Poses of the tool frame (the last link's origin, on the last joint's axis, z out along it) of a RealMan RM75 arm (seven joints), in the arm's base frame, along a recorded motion.
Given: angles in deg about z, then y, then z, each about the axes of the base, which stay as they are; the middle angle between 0 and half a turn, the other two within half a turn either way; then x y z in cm.
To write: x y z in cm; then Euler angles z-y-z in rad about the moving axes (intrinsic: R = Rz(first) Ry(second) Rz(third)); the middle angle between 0 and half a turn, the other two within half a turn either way. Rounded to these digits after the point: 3 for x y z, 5 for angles.
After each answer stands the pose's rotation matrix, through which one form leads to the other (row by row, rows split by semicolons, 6 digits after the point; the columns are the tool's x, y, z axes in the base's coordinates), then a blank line. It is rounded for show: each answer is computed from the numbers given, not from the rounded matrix.
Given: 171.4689, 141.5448, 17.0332, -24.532, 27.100, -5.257
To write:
-24.532, 27.100, -5.257, 0.29729, 2.47042, 2.99270
0.697005 0.400758 0.594623; 0.368690 -0.911527 0.182171; 0.615021 0.092257 -0.783095

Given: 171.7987, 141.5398, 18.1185, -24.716, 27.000, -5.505
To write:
-24.716, 27.000, -5.505, 0.31623, 2.47034, 2.99845
0.692240 0.413966 0.591131; 0.376600 -0.905958 0.193423; 0.615610 0.088725 -0.783040

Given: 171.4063, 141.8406, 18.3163, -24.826, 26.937, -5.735
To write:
-24.826, 26.937, -5.735, 0.31968, 2.47559, 2.99160
0.691118 0.422275 0.586549; 0.386185 -0.901754 0.194168; 0.610915 0.092323 -0.786295

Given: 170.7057, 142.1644, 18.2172, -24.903, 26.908, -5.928
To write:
-24.903, 26.908, -5.928, 0.31795, 2.48124, 2.97938
0.689851 0.429676 0.582653; 0.397069 -0.897532 0.191760; 0.605345 0.099067 -0.789774

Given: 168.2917, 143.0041, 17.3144, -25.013, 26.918, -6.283
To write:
-25.013, 26.918, -6.283, 0.30219, 2.49589, 2.93724
0.686228 0.446153 0.574490; 0.426487 -0.886586 0.179092; 0.589237 0.122114 -0.798679

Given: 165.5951, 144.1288, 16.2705, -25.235, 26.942, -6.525
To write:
-25.235, 26.942, -6.525, 0.28397, 2.51552, 2.89018
0.683728 0.464880 0.562497; 0.458706 -0.873291 0.164171; 0.567543 0.145772 -0.810336

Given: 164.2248, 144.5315, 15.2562, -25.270, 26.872, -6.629
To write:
-25.270, 26.872, -6.629, 0.26627, 2.52255, 2.86626
0.684602 0.466837 0.559806; 0.468518 -0.870160 0.152686; 0.558400 0.157750 -0.814435

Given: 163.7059, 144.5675, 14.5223, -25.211, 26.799, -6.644
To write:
-25.211, 26.799, -6.644, 0.25346, 2.52318, 2.85721
0.686731 0.461987 0.561221; 0.467714 -0.871843 0.145375; 0.556458 0.162657 -0.814799

